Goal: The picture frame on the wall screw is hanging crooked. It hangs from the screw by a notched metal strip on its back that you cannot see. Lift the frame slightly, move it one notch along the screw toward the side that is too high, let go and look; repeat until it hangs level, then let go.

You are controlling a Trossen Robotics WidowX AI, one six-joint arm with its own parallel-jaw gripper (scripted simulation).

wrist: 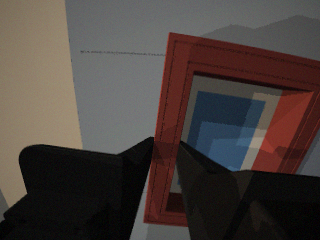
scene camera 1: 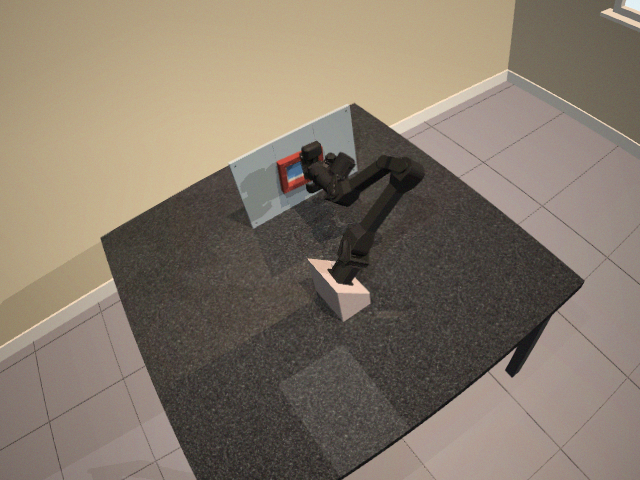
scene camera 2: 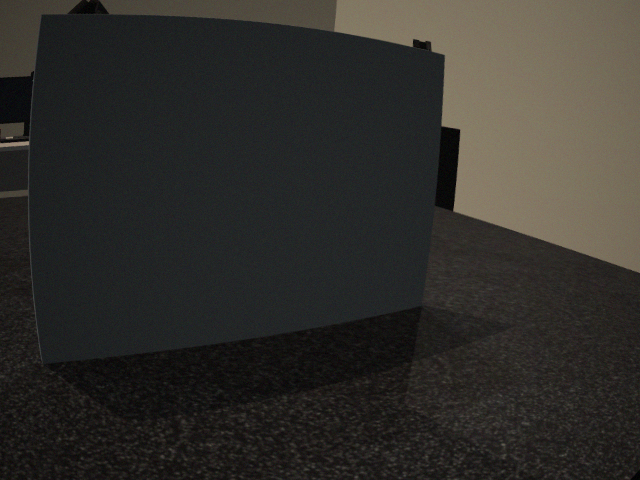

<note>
I see my gripper, a picture frame and a wall panel.
My gripper is seen too in the wrist view.
</note>
